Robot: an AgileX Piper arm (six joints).
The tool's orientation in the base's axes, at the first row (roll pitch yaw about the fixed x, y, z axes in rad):
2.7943 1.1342 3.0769
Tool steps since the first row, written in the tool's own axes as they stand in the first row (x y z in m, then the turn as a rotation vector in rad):
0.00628 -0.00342 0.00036 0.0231 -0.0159 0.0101
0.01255 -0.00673 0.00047 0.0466 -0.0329 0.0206
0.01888 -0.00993 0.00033 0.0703 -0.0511 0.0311
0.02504 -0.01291 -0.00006 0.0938 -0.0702 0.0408
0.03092 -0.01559 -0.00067 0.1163 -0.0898 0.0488
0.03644 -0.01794 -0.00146 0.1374 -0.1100 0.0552
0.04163 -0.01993 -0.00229 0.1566 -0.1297 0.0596
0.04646 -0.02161 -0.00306 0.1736 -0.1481 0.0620
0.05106 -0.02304 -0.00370 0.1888 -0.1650 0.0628
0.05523 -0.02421 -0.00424 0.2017 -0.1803 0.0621
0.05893 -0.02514 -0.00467 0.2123 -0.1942 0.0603
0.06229 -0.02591 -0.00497 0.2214 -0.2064 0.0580
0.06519 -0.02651 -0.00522 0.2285 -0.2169 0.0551
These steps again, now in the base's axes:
-0.00149 -0.00300 -0.00633 0.0030 -0.0117 -0.0272
-0.00322 -0.00597 -0.01253 0.0064 -0.0244 -0.0552
-0.00523 -0.00891 -0.01867 0.0101 -0.0382 -0.0834
-0.00743 -0.01170 -0.02453 0.0133 -0.0531 -0.1113
-0.00978 -0.01428 -0.03000 0.0157 -0.0690 -0.1377
-0.01222 -0.01661 -0.03502 0.0173 -0.0859 -0.1623
-0.01464 -0.01861 -0.03968 0.0179 -0.1030 -0.1843
-0.01694 -0.02031 -0.04400 0.0174 -0.1195 -0.2033
-0.01908 -0.02174 -0.04812 0.0159 -0.1351 -0.2198
-0.02102 -0.02290 -0.05185 0.0136 -0.1496 -0.2334
-0.02273 -0.02381 -0.05516 0.0110 -0.1631 -0.2443
-0.02422 -0.02454 -0.05820 0.0081 -0.1752 -0.2534
-0.02551 -0.02511 -0.06081 0.0052 -0.1859 -0.2602

